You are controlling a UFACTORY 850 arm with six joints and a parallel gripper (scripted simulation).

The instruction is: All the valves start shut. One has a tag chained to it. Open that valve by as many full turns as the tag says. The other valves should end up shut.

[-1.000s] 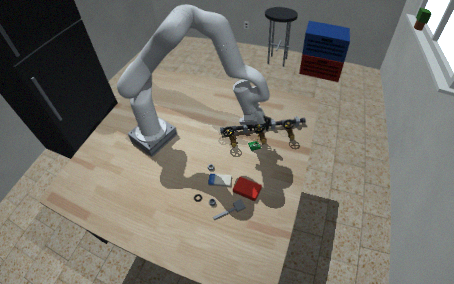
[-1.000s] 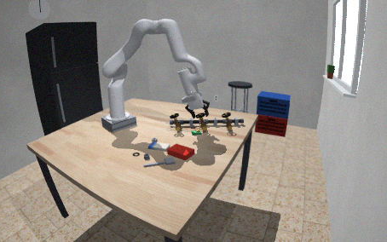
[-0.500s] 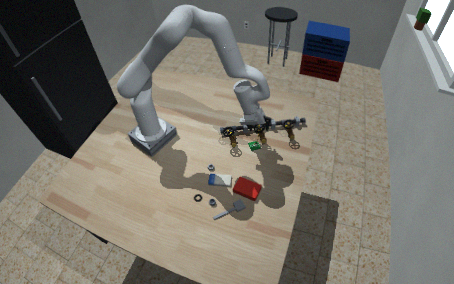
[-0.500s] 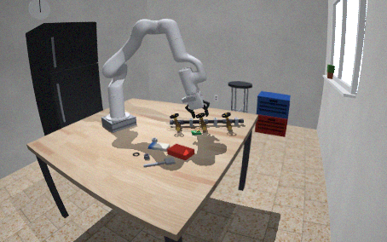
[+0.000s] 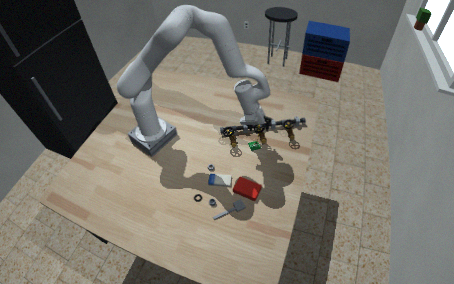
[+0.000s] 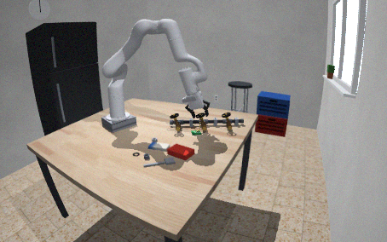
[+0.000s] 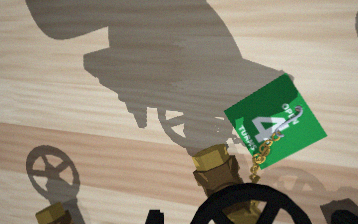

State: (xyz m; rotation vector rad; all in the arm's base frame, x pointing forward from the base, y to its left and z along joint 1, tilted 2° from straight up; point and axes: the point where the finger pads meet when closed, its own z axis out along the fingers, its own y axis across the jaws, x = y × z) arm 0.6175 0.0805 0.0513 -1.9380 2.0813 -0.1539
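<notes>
Now: hand 10 cm above the green tag, 5 cm to the left of it and 3 cm past it. The rest, counted from my hand: grey scraper: 44 cm to the right, 10 cm below, 6 cm behind; then red box: 33 cm to the right, 9 cm below, 1 cm behind; then white block: 30 cm to the right, 15 cm behind, 10 cm below.
</notes>
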